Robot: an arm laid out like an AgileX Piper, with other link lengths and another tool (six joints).
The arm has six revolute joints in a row. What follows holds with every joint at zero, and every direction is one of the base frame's.
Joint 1 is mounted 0.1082 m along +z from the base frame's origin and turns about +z.
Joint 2 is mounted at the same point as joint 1 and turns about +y.
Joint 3 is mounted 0.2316 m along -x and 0.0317 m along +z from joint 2 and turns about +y.
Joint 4 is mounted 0.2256 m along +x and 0.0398 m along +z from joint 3 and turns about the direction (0.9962, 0, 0.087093).
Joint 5 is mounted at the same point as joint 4 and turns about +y.
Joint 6 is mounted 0.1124 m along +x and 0.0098 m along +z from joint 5 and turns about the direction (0.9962, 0, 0.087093).
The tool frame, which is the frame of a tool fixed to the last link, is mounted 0.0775 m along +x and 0.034 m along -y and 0.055 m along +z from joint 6; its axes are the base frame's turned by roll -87.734, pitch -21.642 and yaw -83.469 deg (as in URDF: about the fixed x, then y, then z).
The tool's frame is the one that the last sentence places.
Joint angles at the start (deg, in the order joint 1, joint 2, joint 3, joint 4, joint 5, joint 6):
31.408 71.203 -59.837 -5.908 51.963 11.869
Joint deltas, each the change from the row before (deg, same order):
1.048 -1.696 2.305 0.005 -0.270 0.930
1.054 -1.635 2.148 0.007 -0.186 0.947
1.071 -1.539 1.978 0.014 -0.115 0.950
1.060 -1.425 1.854 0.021 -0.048 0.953
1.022 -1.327 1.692 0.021 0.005 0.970
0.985 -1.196 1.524 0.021 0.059 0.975
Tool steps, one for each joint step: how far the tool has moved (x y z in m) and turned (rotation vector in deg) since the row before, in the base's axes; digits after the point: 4 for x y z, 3 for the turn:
-0.0089 0.0006 -0.0050 0.279 0.487 0.286
-0.0086 0.0005 -0.0047 0.282 0.483 0.266
-0.0082 0.0005 -0.0045 0.278 0.487 0.269
-0.0078 0.0004 -0.0046 0.238 0.540 0.244
-0.0073 0.0002 -0.0043 0.237 0.536 0.183
-0.0068 0.0001 -0.0041 0.215 0.551 0.133

